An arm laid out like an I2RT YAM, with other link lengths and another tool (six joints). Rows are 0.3 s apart.
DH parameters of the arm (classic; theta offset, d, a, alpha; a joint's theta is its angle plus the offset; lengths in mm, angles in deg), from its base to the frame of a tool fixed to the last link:
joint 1: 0 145.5 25.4 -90
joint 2: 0 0 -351.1 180
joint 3: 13.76 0 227 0
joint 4: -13.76 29.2 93.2 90
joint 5: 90 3.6 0 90
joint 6: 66.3 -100 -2.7 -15.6
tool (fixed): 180 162 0 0
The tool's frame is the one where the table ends.
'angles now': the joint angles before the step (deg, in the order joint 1, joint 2, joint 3, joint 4, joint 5, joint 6). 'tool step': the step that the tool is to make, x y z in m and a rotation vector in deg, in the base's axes. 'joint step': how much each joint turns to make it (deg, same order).
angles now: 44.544 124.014 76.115 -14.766 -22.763 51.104
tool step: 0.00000 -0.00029 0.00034 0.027 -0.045 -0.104
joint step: -0.017 -0.083 -0.089 0.087 0.051 0.077
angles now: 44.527 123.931 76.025 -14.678 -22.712 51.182
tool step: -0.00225 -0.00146 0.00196 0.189 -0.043 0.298
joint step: 0.039 -0.499 -0.500 0.088 -0.212 -0.197
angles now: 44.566 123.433 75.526 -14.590 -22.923 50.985
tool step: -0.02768 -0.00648 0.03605 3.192 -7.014 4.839
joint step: 1.725 -6.877 -4.204 2.834 0.810 -4.415
